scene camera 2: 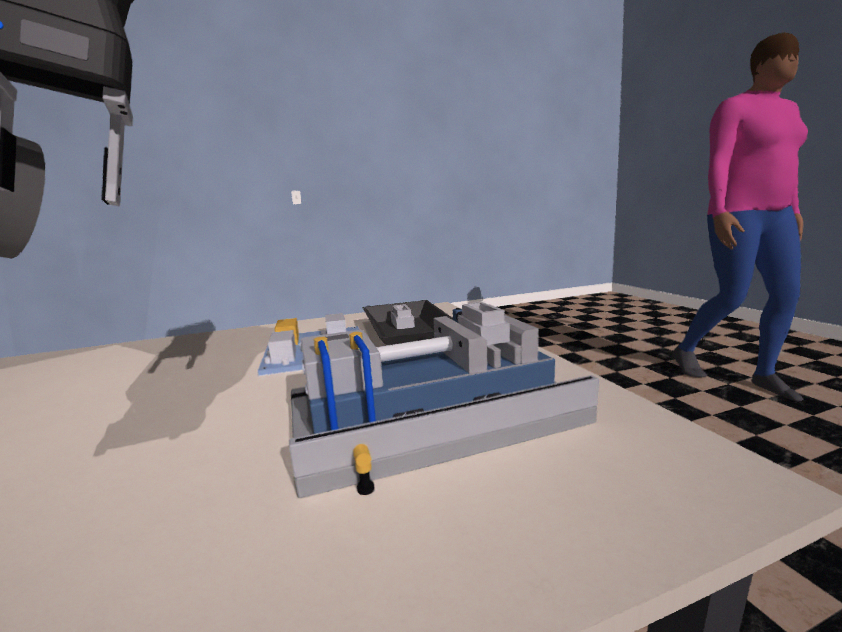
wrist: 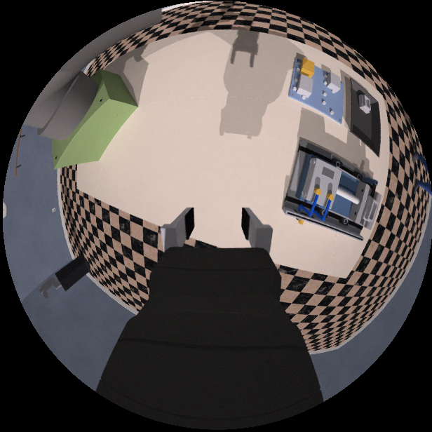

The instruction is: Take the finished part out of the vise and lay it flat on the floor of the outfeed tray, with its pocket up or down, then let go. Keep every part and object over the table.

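Frame: origin at the arm's base, x ahead, y left, z up, level; millimetres.
Seen in the pictures: gripper, fingertip midpoint: (scene camera 2: 58,196).
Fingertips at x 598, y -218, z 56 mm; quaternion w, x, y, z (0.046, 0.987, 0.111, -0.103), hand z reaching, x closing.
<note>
A point is followed by its place in that frame.
The vise (scene camera 2: 408,384) @[y -194, x 834, z -131 mm] (wrist: 320,176) has a blue base and grey jaws and sits in a low grey-walled frame. A light grey stepped part (scene camera 2: 484,325) @[y -175, x 927, z -89 mm] (wrist: 370,212), pocket up, sits at the vise's far right end among the jaws; its lower part is hidden. A dark tray (scene camera 2: 378,321) @[y 242, x 899, z -177 mm] (wrist: 369,134) with sloping walls stands behind the vise, and a small grey block-like piece (scene camera 2: 402,317) @[y 169, x 931, z -157 mm] (wrist: 365,104) is in it. My gripper (scene camera 2: 59,195) @[y -218, x 598, z 56 mm] (wrist: 217,217) is open and empty, high above the table, well left of the vise in both views.
A blue plate (scene camera 2: 270,370) @[y 66, x 691, z -184 mm] (wrist: 318,107) with grey blocks and a yellow block stands beside the tray. Blue hoses arch at the vise's left end. A green block (wrist: 92,132) stands at the table's far left in the wrist view. A person (scene camera 2: 758,156) stands beyond the table.
</note>
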